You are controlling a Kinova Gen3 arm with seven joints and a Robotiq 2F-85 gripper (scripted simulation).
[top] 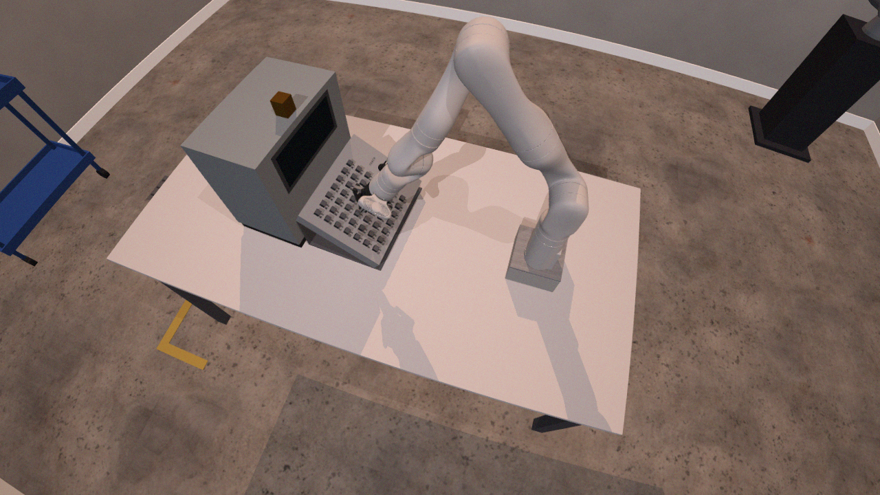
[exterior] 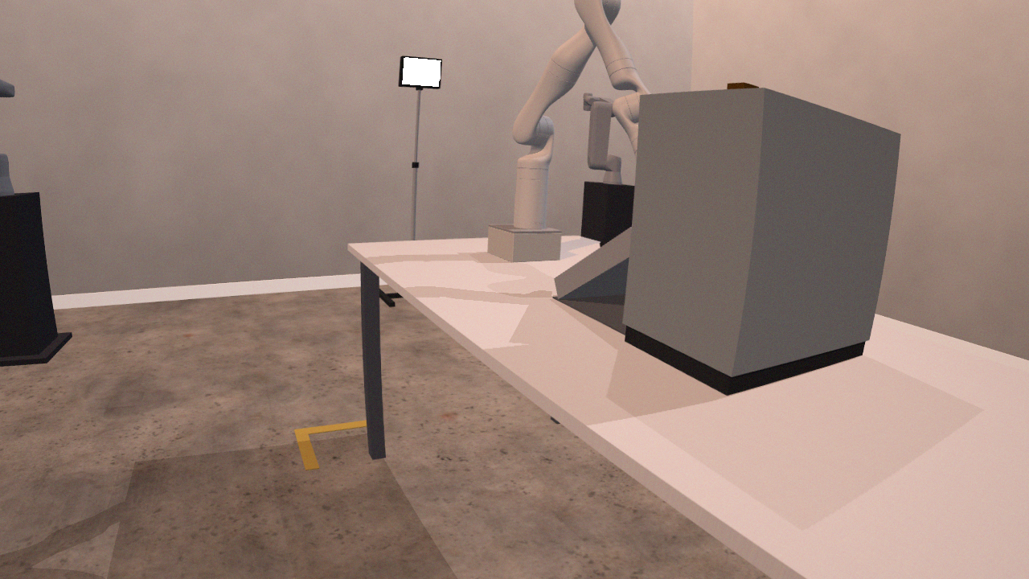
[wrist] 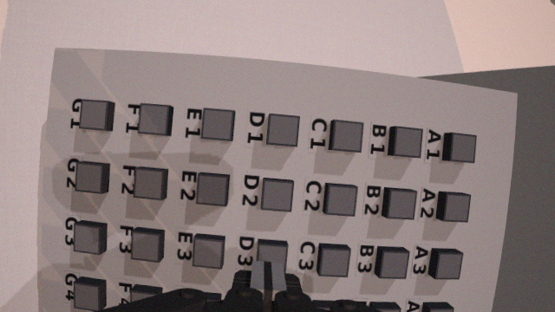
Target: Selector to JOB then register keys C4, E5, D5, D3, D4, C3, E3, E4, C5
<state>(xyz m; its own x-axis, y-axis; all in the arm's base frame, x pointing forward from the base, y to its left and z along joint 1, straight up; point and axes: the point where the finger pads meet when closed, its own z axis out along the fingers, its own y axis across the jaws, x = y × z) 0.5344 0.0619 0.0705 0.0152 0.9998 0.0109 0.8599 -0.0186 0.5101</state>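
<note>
Right now my hand is 4 cm above the key D3 and 3 cm short of it. From my hand the other things lie so: key: 6 cm ahead, 3 cm to the right, 3 cm below; then key C3: 6 cm ahead, 3 cm below; then key E3: 6 cm below.
</note>
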